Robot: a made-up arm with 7 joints. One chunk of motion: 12 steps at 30 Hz.
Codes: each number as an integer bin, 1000 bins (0 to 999) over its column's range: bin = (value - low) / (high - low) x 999, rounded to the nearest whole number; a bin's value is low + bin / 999 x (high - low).
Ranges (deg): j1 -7..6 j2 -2..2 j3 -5..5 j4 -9..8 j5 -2..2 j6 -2..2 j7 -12..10
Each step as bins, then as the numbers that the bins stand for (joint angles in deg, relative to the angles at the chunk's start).
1 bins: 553 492 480 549 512 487 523
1 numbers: 0.20 -0.03 -0.20 0.34 0.05 -0.05 -0.48
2 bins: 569 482 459 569 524 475 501
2 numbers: 0.40 -0.07 -0.41 0.68 0.10 -0.10 -0.97
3 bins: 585 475 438 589 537 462 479
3 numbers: 0.61 -0.10 -0.62 1.02 0.15 -0.15 -1.45
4 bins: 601 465 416 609 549 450 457
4 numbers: 0.82 -0.14 -0.84 1.36 0.20 -0.20 -1.94
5 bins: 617 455 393 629 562 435 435
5 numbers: 1.03 -0.18 -1.07 1.70 0.25 -0.26 -2.42
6 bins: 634 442 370 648 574 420 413
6 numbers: 1.25 -0.23 -1.30 2.03 0.30 -0.32 -2.90
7 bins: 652 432 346 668 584 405 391
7 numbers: 1.48 -0.27 -1.54 2.37 0.34 -0.38 -3.39
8 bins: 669 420 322 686 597 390 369
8 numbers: 1.71 -0.32 -1.78 2.67 0.39 -0.44 -3.87
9 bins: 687 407 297 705 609 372 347
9 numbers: 1.94 -0.37 -2.03 3.00 0.44 -0.51 -4.36
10 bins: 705 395 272 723 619 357 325
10 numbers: 2.17 -0.42 -2.28 3.30 0.48 -0.57 -4.84
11 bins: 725 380 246 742 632 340 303
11 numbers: 2.43 -0.48 -2.54 3.63 0.53 -0.64 -5.33
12 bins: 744 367 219 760 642 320 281
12 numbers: 2.68 -0.53 -2.81 3.93 0.57 -0.72 -5.81
